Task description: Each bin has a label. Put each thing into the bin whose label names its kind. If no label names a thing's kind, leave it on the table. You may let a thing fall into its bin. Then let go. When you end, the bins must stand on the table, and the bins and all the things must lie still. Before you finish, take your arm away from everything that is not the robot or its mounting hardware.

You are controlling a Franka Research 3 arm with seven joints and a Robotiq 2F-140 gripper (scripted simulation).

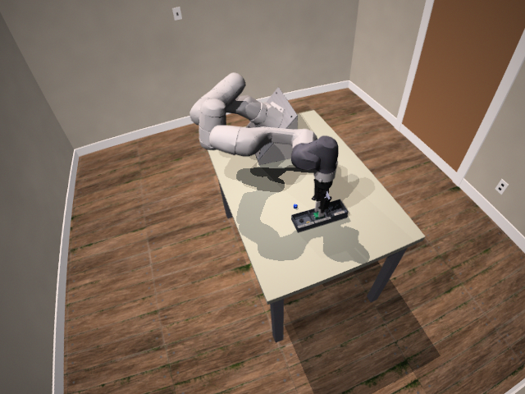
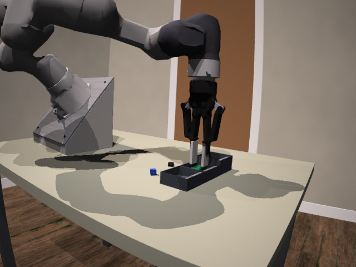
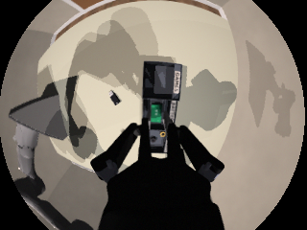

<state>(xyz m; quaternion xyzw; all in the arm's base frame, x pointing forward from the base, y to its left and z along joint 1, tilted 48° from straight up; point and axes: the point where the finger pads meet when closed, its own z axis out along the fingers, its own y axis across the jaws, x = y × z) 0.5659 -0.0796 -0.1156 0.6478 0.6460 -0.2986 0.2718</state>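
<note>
My gripper is now 10 mm short of the joined bins and 40 mm above it. Round my hand: green block: 10 mm to the right, 50 mm below; then tan ring: 20 mm ahead, 60 mm to the right, 60 mm below; then small blue cube: 100 mm behind, 80 mm to the right, 60 mm below.
</note>
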